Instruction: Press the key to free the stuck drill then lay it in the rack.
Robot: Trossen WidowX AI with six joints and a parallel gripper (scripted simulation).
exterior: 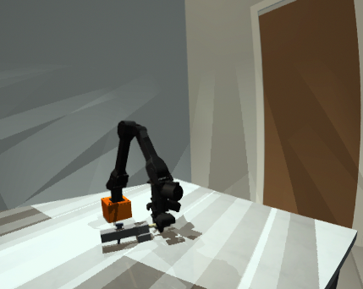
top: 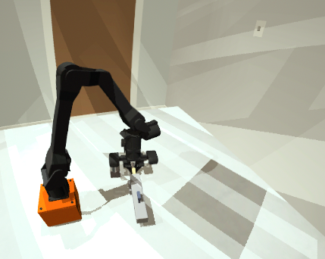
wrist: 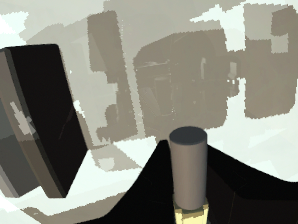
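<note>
The drill lies 10 mm behind my gripper tip, 40 mm to the right of it and 30 mm above it. Also, from my gripper tip: grey rack: 70 mm behind, 40 mm to the left, 10 mm above; then housing block: 30 mm behind, 130 mm to the right, 20 mm above; then blue key: 30 mm behind, 160 mm to the right, 40 mm above.
</note>
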